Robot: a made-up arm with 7 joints. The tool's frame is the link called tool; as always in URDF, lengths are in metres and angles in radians. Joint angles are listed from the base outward. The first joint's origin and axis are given. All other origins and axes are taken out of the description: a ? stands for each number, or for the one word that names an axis. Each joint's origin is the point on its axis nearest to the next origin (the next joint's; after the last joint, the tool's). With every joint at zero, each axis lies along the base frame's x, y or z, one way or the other. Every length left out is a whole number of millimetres.
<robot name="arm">
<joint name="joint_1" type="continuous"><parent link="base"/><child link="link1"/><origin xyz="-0.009 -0.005 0.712"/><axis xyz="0 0 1"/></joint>
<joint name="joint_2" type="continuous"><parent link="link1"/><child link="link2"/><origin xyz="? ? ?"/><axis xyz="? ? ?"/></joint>
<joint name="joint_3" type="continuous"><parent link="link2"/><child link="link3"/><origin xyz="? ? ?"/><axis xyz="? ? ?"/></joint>
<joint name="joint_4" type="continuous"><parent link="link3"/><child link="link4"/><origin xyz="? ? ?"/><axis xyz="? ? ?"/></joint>
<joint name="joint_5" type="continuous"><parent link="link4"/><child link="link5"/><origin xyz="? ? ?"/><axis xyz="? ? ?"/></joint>
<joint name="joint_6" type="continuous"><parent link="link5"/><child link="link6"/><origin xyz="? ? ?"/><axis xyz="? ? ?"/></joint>
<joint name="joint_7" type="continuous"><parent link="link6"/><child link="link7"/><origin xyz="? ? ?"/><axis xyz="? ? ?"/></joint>
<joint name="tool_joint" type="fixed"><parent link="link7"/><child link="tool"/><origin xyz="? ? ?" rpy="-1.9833 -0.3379 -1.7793"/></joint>
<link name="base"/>
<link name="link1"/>
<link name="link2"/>
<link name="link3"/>
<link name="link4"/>
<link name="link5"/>
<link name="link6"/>
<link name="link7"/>
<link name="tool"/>
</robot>
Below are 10 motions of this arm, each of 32 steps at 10 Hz.
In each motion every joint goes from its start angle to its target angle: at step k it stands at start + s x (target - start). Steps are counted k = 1, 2, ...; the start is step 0. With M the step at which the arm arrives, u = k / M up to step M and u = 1 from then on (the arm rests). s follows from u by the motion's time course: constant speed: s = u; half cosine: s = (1 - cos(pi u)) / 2; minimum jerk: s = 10 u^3 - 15 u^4 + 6 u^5.
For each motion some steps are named. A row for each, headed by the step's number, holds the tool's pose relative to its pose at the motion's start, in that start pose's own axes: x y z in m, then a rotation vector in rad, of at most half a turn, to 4 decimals.
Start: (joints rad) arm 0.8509 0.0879 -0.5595 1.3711 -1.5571 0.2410 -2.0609
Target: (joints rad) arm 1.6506 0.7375 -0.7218 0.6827 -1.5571 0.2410 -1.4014
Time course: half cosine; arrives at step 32
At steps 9, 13, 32:
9: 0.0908 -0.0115 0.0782 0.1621 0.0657 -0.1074
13: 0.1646 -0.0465 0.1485 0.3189 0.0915 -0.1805
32: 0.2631 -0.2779 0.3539 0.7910 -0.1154 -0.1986

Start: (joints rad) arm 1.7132 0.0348 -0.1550 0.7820 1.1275 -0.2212 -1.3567
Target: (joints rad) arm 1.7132 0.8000 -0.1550 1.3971 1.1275 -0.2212 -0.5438
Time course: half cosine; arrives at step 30
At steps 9, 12, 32:
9: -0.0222 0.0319 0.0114 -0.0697 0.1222 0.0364
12: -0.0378 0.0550 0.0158 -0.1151 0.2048 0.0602
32: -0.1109 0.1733 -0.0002 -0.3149 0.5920 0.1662

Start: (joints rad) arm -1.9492 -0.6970 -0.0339 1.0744 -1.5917 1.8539 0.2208
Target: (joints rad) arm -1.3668 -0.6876 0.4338 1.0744 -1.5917 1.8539 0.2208
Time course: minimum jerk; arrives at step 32
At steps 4, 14, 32:
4: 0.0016 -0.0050 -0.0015 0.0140 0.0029 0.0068
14: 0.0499 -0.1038 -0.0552 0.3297 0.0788 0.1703
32: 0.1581 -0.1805 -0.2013 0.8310 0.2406 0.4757

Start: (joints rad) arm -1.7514 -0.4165 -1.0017 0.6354 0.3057 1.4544 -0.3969
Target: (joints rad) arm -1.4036 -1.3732 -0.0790 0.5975 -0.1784 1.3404 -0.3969
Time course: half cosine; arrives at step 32
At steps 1, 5, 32:
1: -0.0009 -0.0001 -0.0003 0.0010 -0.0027 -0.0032
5: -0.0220 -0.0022 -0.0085 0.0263 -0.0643 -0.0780
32: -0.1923 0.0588 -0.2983 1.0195 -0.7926 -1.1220

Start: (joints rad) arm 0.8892 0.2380 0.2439 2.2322 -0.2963 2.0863 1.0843
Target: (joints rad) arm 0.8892 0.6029 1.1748 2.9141 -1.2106 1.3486 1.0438
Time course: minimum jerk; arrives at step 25
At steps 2, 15, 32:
2: -0.0003 -0.0007 -0.0009 0.0041 -0.0023 0.0042
15: 0.0297 -0.1169 -0.0957 0.3317 -0.3286 0.7312
32: 0.0722 -0.1596 -0.0742 0.3158 -0.3606 1.0666

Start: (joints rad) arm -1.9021 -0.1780 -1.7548 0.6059 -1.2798 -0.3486 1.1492
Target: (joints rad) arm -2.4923 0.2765 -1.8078 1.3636 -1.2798 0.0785 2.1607
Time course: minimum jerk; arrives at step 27
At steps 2, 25, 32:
2: 0.0008 -0.0001 0.0012 0.0021 0.0054 -0.0018
25: 0.2372 -0.1483 0.2023 0.9452 1.2357 -0.1402
32: 0.2379 -0.1491 0.2026 0.9498 1.2384 -0.1394

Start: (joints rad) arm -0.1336 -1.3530 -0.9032 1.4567 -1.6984 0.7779 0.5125
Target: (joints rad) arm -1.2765 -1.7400 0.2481 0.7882 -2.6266 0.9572 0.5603
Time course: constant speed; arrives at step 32
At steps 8, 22, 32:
8: 0.0784 -0.1386 -0.0053 0.3993 0.0460 -0.2081
22: 0.1040 -0.3686 -0.1413 1.1749 0.0990 -0.8171
32: 0.0174 -0.4320 -0.2903 1.7457 0.0510 -1.4031

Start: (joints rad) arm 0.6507 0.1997 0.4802 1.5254 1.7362 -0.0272 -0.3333
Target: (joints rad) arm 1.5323 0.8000 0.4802 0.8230 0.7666 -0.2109 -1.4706
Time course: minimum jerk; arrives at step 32
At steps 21, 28, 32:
21: 0.2895 0.2448 -0.2139 -0.5241 -1.7315 -1.1528
28: 0.4005 0.2411 -0.2882 -0.8686 -2.3253 -1.1458
32: 0.4093 0.2391 -0.2934 -0.8991 -2.3704 -1.1360

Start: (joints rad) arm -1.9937 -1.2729 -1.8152 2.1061 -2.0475 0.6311 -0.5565
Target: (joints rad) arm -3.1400 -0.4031 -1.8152 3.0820 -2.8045 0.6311 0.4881
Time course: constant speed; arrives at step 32
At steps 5, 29, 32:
5: 0.1124 0.0654 -0.1026 -0.3064 0.1766 -0.2685
29: 0.4711 -0.2260 -0.4857 -1.1013 0.5897 -1.9819
32: 0.4782 -0.2933 -0.4794 -1.0811 0.5488 -2.2289

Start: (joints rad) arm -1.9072 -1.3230 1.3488 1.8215 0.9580 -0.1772 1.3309
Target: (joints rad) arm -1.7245 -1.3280 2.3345 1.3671 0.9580 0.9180 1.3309
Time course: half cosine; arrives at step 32
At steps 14, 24, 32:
14: 0.1998 0.0737 -0.0574 -0.1890 0.3313 -0.7630
24: 0.4388 -0.0160 -0.1876 -0.3615 0.4986 -1.6951
32: 0.4981 -0.0858 -0.2248 -0.3880 0.4998 -2.0102

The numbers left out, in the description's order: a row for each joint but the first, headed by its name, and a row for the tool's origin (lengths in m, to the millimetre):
joint_2: xyz 0.017 -0.044 0.000, axis 0 1 0
joint_3: xyz 0.026 0.000 0.230, axis 0 0 1
joint_4: xyz 0.087 0.038 0.000, axis 0 -1 0
joint_5: xyz 0.049 0.000 -0.214, axis 0 0 -1
joint_6: xyz 0.001 0.007 0.000, axis 0 1 0
joint_7: xyz 0.117 0.000 -0.114, axis 0 0 -1
tool: xyz 0.004 -0.012 0.000

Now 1 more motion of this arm.
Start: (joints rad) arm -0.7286 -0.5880 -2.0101 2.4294 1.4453 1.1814 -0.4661
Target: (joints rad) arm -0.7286 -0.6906 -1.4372 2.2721 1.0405 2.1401 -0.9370
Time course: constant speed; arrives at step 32
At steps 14, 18, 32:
14: -0.0462 0.1006 -0.0566 -0.4490 -0.3746 0.0842
18: -0.0622 0.1211 -0.0812 -0.5686 -0.4936 0.1308
32: -0.1161 0.1540 -0.1846 -0.9536 -0.9323 0.3647

